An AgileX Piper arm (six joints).
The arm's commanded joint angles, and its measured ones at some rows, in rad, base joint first. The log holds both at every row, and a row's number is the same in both.
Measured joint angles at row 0: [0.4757, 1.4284, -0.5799, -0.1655, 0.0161, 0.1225]
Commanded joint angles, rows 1 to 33: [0.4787, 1.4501, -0.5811, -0.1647, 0.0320, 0.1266]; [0.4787, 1.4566, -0.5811, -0.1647, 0.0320, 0.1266]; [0.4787, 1.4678, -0.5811, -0.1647, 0.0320, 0.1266]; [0.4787, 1.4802, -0.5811, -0.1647, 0.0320, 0.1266]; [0.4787, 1.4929, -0.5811, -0.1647, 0.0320, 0.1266]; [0.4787, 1.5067, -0.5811, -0.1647, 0.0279, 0.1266]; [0.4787, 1.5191, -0.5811, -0.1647, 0.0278, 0.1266]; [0.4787, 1.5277, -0.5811, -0.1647, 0.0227, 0.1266]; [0.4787, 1.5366, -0.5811, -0.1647, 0.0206, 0.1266]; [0.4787, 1.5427, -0.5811, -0.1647, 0.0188, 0.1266]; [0.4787, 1.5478, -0.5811, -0.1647, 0.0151, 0.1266]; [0.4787, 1.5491, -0.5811, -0.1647, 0.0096, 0.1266]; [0.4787, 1.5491, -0.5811, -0.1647, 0.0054, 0.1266]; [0.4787, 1.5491, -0.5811, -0.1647, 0.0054, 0.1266]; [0.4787, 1.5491, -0.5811, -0.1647, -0.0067, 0.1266]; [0.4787, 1.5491, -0.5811, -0.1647, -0.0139, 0.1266]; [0.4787, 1.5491, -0.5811, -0.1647, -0.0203, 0.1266]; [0.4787, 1.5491, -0.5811, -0.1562, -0.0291, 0.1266]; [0.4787, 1.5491, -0.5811, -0.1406, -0.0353, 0.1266]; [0.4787, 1.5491, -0.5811, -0.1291, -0.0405, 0.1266]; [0.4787, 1.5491, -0.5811, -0.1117, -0.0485, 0.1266]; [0.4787, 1.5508, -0.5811, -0.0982, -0.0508, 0.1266]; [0.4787, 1.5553, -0.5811, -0.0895, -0.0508, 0.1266]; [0.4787, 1.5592, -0.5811, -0.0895, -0.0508, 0.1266]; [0.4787, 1.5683, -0.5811, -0.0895, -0.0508, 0.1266]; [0.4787, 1.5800, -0.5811, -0.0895, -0.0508, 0.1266]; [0.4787, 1.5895, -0.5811, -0.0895, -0.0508, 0.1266]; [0.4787, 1.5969, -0.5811, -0.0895, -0.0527, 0.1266]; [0.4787, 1.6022, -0.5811, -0.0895, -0.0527, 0.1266]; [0.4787, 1.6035, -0.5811, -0.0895, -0.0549, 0.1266]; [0.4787, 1.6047, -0.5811, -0.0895, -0.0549, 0.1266]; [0.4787, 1.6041, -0.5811, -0.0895, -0.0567, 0.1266]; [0.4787, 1.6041, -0.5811, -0.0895, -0.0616, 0.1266]
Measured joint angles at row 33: [0.4773, 1.6003, -0.5799, -0.0952, -0.0421, 0.1244]
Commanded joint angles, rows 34 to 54: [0.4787, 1.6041, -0.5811, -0.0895, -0.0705, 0.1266]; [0.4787, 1.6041, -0.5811, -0.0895, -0.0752, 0.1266]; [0.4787, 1.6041, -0.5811, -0.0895, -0.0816, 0.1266]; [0.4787, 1.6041, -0.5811, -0.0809, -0.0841, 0.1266]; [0.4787, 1.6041, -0.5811, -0.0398, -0.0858, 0.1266]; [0.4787, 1.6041, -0.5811, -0.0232, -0.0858, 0.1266]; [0.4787, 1.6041, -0.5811, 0.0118, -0.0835, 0.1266]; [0.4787, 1.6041, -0.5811, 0.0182, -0.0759, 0.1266]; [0.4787, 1.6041, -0.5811, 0.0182, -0.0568, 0.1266]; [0.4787, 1.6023, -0.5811, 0.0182, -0.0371, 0.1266]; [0.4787, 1.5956, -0.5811, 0.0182, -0.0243, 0.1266]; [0.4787, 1.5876, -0.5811, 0.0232, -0.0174, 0.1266]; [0.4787, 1.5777, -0.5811, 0.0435, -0.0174, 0.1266]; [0.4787, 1.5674, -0.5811, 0.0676, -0.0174, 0.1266]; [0.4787, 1.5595, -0.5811, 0.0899, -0.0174, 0.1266]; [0.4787, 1.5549, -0.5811, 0.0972, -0.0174, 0.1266]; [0.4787, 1.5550, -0.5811, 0.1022, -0.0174, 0.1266]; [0.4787, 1.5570, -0.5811, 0.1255, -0.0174, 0.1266]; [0.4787, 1.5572, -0.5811, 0.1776, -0.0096, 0.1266]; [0.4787, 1.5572, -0.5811, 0.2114, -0.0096, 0.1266]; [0.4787, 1.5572, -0.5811, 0.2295, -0.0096, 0.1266]
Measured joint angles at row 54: [0.4773, 1.5631, -0.5799, 0.1590, -0.0153, 0.1244]
